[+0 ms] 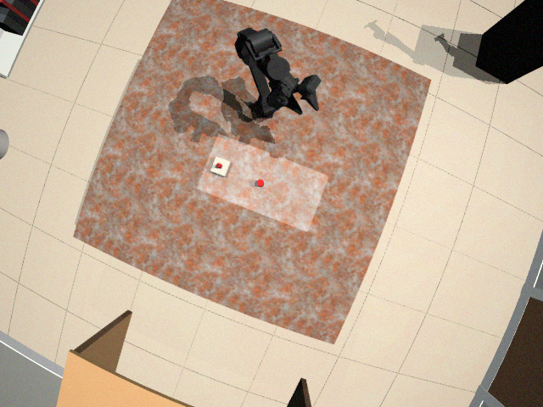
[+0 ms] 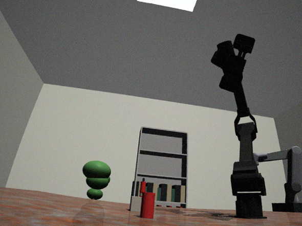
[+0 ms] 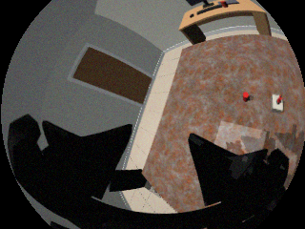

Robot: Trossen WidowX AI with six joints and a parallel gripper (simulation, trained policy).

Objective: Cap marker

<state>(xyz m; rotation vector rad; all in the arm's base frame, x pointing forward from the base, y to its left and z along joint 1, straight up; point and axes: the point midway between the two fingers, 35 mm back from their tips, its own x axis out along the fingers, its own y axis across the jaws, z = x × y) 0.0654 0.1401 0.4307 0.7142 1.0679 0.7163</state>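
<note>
The red cap is 230 mm ahead of my gripper tip, 80 mm to the right of it and 390 mm below it. The rest, counted from my gripper tip: white holder block 220 mm ahead, 250 mm to the right, 390 mm below.
</note>
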